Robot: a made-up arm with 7 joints.
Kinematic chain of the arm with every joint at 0, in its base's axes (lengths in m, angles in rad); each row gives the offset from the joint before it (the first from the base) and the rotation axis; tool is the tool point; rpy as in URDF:
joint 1: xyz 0 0 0.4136 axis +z
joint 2: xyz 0 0 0 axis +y
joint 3: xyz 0 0 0.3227 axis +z
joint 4: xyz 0.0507 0 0 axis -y
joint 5: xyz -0.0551 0 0.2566 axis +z
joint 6: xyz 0 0 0 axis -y
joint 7: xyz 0.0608 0 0 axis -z
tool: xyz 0 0 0 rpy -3.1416 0 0
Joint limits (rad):
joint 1: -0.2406..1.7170
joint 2: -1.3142..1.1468
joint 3: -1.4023..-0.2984
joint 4: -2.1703..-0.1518
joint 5: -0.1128..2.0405
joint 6: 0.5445..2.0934
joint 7: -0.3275..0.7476
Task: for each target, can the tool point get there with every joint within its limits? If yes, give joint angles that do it. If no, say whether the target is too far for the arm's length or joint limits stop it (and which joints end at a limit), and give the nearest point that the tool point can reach.
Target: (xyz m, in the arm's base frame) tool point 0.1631 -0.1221 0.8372
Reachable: yes | joints 0.8092 -0.7596 -0.5286 -1.8622 1.2852 1.8979 0.0565
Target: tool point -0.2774 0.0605 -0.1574
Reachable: no: joint limits stop it (at a limit: joint 1, joint 2, joint 3, joint 4) | nearest point 0.0058 0.3002 0.2071 | short by 0.520 m
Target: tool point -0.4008 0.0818 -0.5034
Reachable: no: too far | nearest point 0.0094 0.3117 0.1992 | short by 0.845 m
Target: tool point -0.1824 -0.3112 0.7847
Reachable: yes | joints 0.0702 -1.0344 -0.9992 -1.6072 1.4950 1.2393 -0.0961
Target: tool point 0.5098 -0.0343 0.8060
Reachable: yes | joints 0.0837 0.8175 -0.6720 -0.3047 1.6716 1.9645 0.2630
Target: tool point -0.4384 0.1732 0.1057
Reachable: no: joint limits stop it (at a limit: joint 1, joint 2, joint 3, joint 4, joint 6) | nearest point -0.0012 0.3085 0.2085 | short by 0.469 m
